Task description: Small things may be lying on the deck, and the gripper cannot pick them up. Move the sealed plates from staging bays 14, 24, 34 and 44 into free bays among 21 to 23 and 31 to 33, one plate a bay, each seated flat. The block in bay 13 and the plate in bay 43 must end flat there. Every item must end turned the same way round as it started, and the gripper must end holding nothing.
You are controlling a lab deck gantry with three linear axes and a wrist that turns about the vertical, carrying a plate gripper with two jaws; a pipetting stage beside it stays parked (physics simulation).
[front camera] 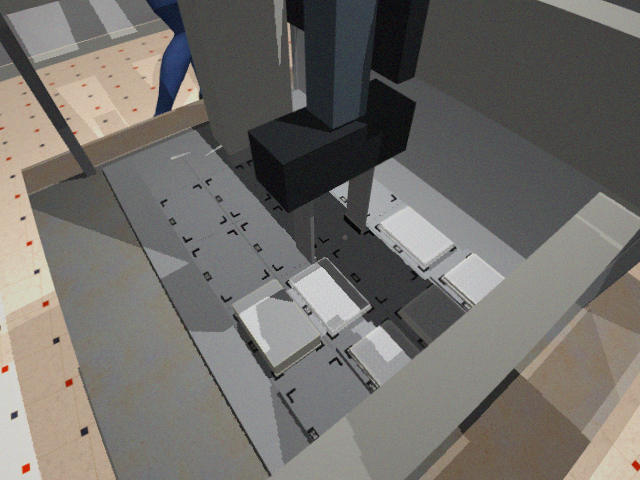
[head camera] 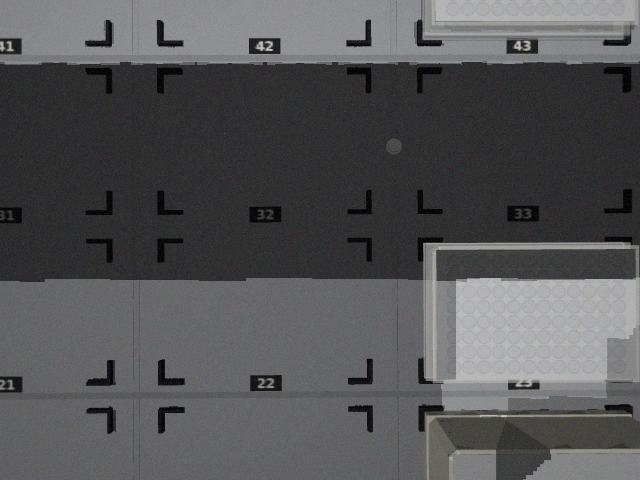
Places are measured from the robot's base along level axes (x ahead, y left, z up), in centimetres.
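Where they show: gripper, between the fingertips: (front camera: pixel 331 239); robot's base, origin of its link: (front camera: pixel 162 203).
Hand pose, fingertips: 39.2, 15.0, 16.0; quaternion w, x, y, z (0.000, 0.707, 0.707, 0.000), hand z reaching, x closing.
Note:
Each offset is from my fingertips to the top centre of the thing, as dx, dy, dz. "*": to the spot under its first point.
My gripper (front camera: pixel 333 241) is open and empty, its two jaws apart above the deck's middle; it does not show in the head view. A sealed plate {+0.0, +0.0, -14.6} (front camera: pixel 330 297) (head camera: pixel 532 315) lies flat in bay 23. The block {+0.0, -10.7, -11.8} (front camera: pixel 276 328) (head camera: pixel 553 464) sits flat in bay 13 beside it. The plate of bay 43 {* +0.7, +21.3, -14.6} (front camera: pixel 418 235) (head camera: pixel 527 11) lies flat at the back. Sealed plates also lie in bay 24 {* +13.7, -1.5, -13.1} (front camera: pixel 377 356), in bay 34 {* +13.7, +10.3, -13.1} (front camera: pixel 431 312), in shadow, and in bay 44 {* +13.9, +20.8, -13.1} (front camera: pixel 473 279). The front wall partly hides these staging plates. Bay 14 holds no plate.
A small round disc {-8.2, +10.4, -15.6} (front camera: pixel 344 237) (head camera: pixel 393 146) lies between bays 32 and 33. Two thin pale pieces {-51.4, -5.4, -15.2} (front camera: pixel 180 155) {-48.1, +1.8, -15.2} (front camera: pixel 213 150) lie at the far left of the deck. A large grey column (front camera: pixel 237 77) stands behind them. The pale front wall (front camera: pixel 465 310) crosses the near right.

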